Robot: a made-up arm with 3 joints. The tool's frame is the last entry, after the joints.
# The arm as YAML. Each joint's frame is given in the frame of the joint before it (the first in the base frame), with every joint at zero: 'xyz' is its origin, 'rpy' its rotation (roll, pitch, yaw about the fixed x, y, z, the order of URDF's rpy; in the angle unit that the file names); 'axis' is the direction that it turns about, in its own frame. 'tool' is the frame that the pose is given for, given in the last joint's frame.
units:
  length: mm
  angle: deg
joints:
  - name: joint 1
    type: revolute
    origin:
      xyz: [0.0, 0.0, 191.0]
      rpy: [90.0, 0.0, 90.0]
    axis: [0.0, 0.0, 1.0]
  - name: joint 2
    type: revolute
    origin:
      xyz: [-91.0, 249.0, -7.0]
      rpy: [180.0, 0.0, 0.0]
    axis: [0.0, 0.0, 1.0]
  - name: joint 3
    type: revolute
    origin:
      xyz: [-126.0, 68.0, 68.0]
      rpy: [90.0, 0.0, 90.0]
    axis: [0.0, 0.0, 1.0]
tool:
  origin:
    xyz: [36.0, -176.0, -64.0]
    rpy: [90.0, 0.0, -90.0]
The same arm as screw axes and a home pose.
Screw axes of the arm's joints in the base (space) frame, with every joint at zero. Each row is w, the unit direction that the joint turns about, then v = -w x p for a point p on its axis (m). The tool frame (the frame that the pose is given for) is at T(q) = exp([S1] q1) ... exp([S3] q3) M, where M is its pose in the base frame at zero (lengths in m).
S1 = (1, 0, 0, 0, 0.191, 0)
S2 = (-1, 0, 0, 0, -0.44, -0.091)
S3 = (0, 1, 0, -0.372, 0, -0.075)
M =
1 0 0 0.101
0 1 0 -0.281
0 0 1 0.336
0 0 0 1

